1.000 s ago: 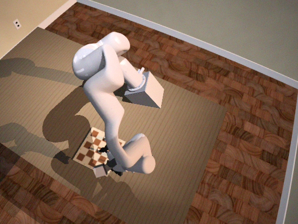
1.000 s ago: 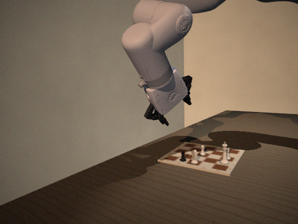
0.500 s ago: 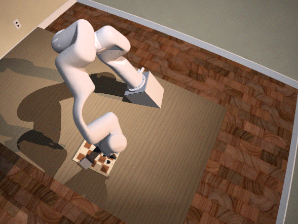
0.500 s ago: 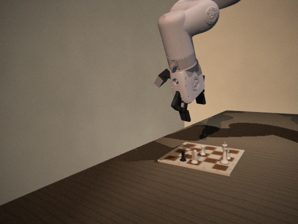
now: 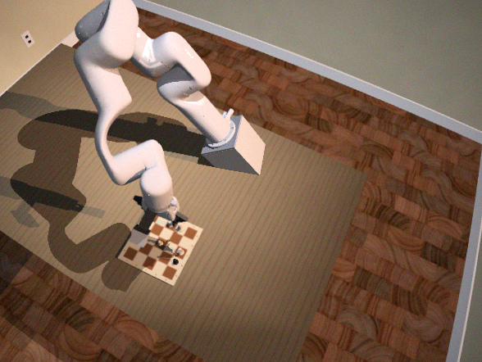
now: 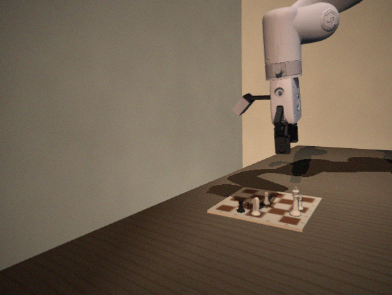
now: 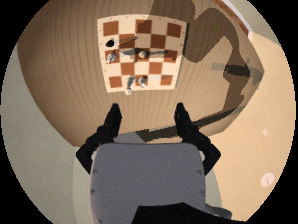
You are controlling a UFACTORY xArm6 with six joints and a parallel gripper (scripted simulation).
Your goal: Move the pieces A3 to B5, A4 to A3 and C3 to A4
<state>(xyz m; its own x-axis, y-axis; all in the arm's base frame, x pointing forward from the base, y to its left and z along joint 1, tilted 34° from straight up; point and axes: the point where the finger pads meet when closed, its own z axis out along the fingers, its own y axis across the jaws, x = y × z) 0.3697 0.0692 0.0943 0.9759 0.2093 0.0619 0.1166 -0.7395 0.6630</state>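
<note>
The white king is 3 cm behind my hand, 3 cm to the left of it and 12 cm below it. Also, from my hand: white bishop: 4 cm ahead, 8 cm to the left, 14 cm below; white pawn: 5 cm ahead, 14 cm below; white rook: 3 cm behind, 1 cm to the right, 14 cm below.
</note>
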